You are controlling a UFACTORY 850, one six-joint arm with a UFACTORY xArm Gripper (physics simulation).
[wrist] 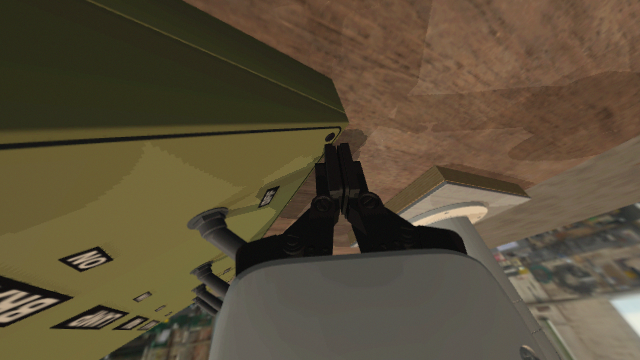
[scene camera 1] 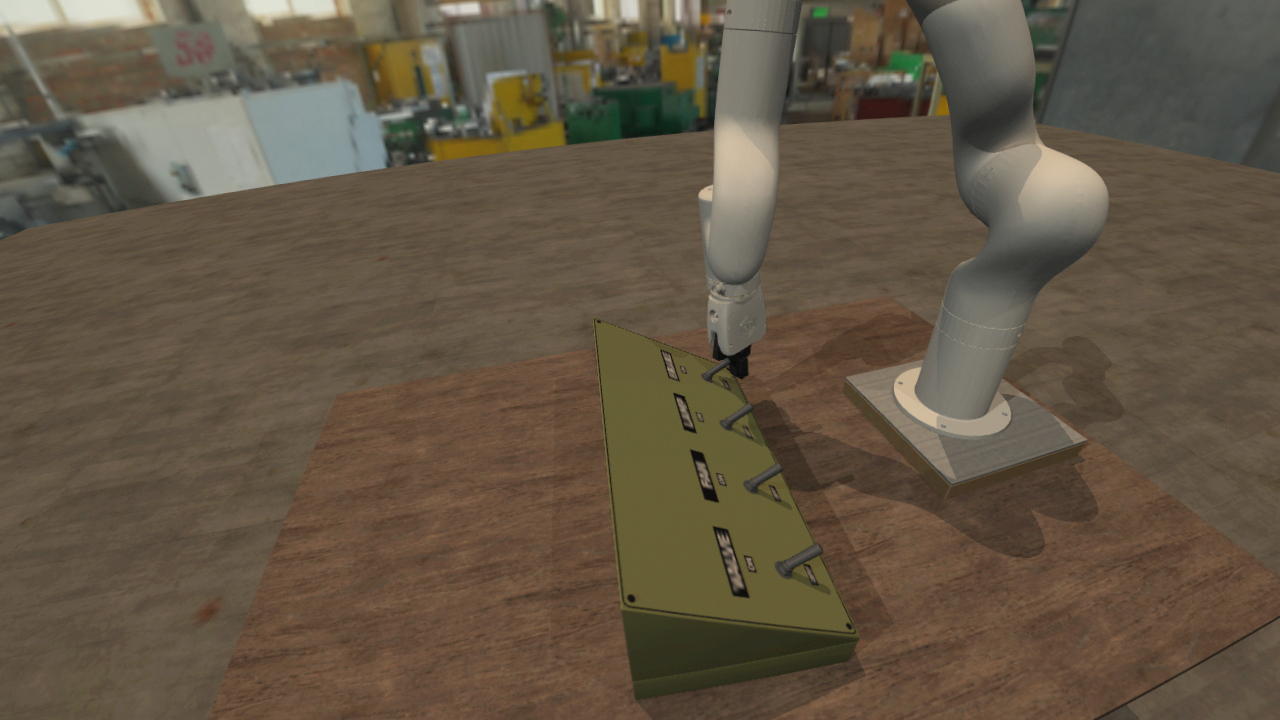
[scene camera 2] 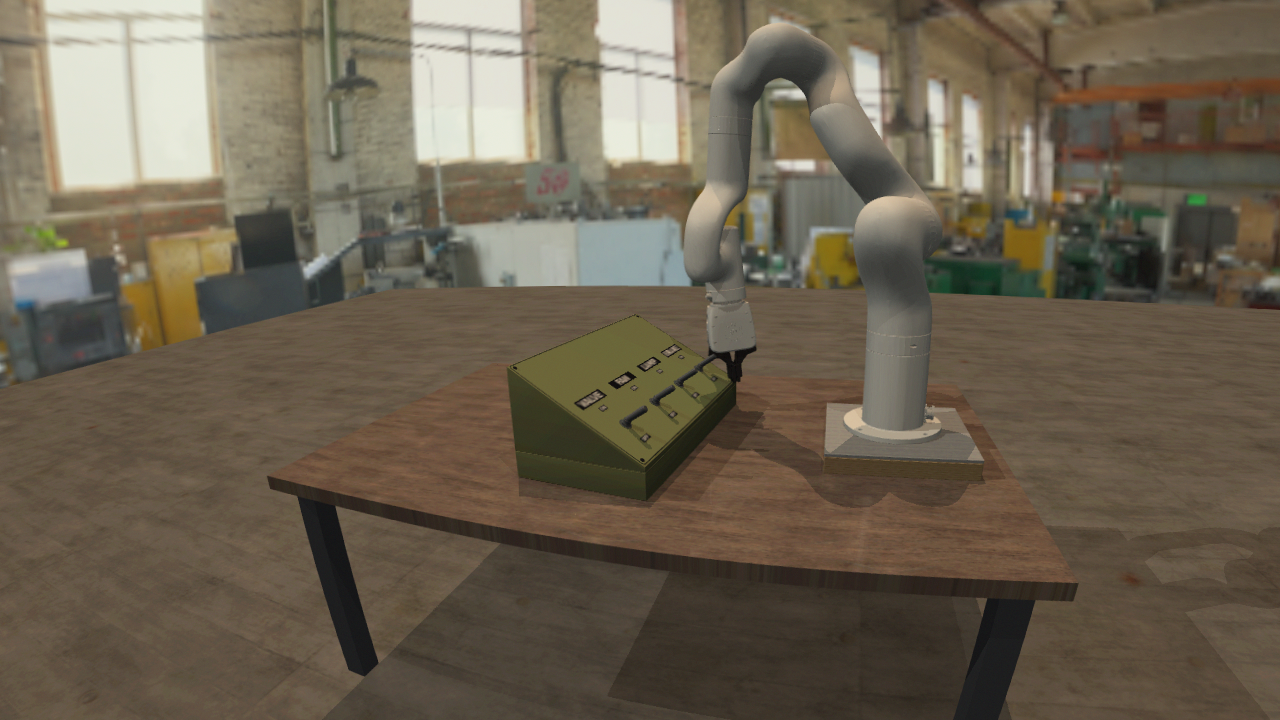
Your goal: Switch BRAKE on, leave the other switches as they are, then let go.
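Note:
The olive switch panel (scene camera 1: 648,501) (scene camera 2: 559,438) (wrist: 165,175) has a sloped face with toggle switches in a row. The BRAKE switch (scene camera 1: 715,370) (wrist: 217,232) is at the far end; its lever leans toward the low OFF edge, and its tip is hidden behind my gripper body in the wrist view. The LAMP lever (scene camera 1: 736,417) (wrist: 212,279), FAN lever (scene camera 1: 763,478) (scene camera 2: 662,394) and VALVE lever (scene camera 1: 799,560) (scene camera 2: 633,417) lean the same way. My gripper (scene camera 1: 741,368) (scene camera 2: 735,374) (wrist: 335,158) is shut and empty, pointing down at the low edge beside the BRAKE lever. I cannot tell whether they touch.
The panel stands on a brown wooden table (scene camera 1: 447,537) (scene camera 2: 760,528). The robot's base plate (scene camera 1: 921,452) (scene camera 2: 904,465) (wrist: 450,192) is on the table, on the panel's low-edge side. The other levers stand in line from my gripper toward the near end of the panel.

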